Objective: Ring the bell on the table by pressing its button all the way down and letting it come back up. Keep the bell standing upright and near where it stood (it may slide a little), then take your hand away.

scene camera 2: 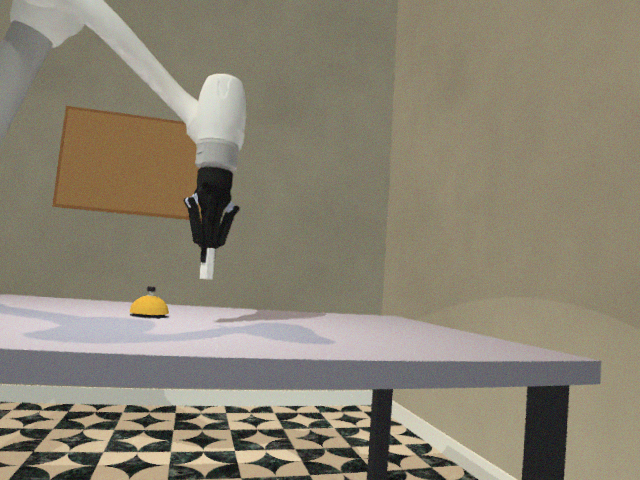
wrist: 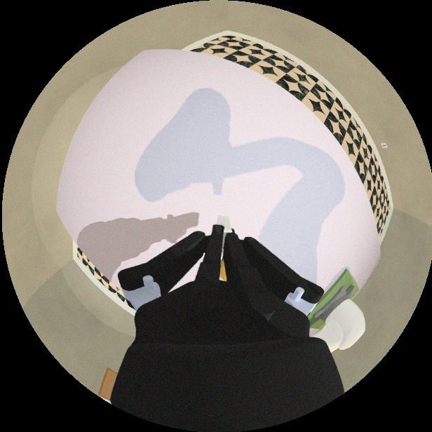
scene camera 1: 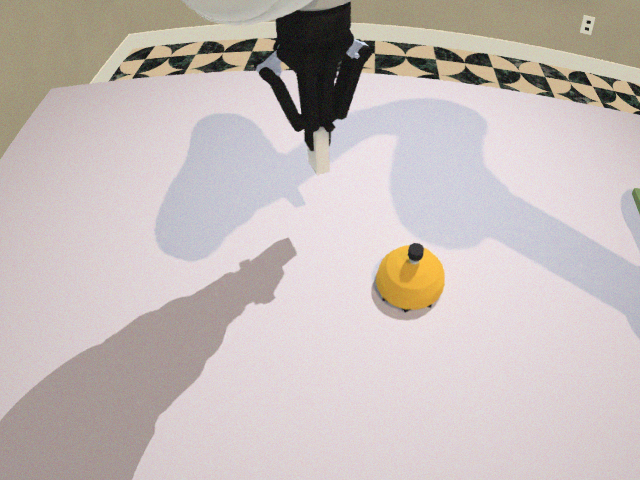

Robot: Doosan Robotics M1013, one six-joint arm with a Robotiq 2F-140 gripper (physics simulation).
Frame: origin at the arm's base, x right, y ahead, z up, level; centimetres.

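Seen in the pictures: gripper, fingertip midpoint: point(scene camera 2: 205, 278) point(scene camera 1: 318, 166).
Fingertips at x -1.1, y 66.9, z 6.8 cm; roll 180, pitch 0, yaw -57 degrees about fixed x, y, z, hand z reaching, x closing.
Note:
Offsets run from my fingertips to a thing's top centre. Level surfaces: height alone.
A yellow dome bell {dx -8.4, dy -12.3, dz -2.8 cm} point(scene camera 1: 409, 281) point(scene camera 2: 148, 305) stands upright on the table {dz -9.5 cm} point(scene camera 1: 361, 403) point(scene camera 2: 439, 338). Its black button {dx -8.4, dy -12.3, dz -2.8 cm} point(scene camera 1: 415, 251) point(scene camera 2: 150, 289) sticks up from the top on a short light stem. In the wrist view a small yellow part of the bell point(wrist: 223, 271) shows between the dark fingers, and the rest is hidden. My gripper point(scene camera 1: 320, 167) point(scene camera 2: 206, 276) point(wrist: 221, 224) is shut with its pale fingertips together and nothing between them. It points down and hangs above the table, higher than the button and off to the bell's side, not touching it.
A green object point(scene camera 1: 637, 198) point(wrist: 332, 295) lies at the table's right side in scene camera 1, and the white arm base point(wrist: 350, 325) is near it in the wrist view. Shadows of the arm fall across the table. A brown board point(scene camera 2: 124, 162) hangs on the wall.

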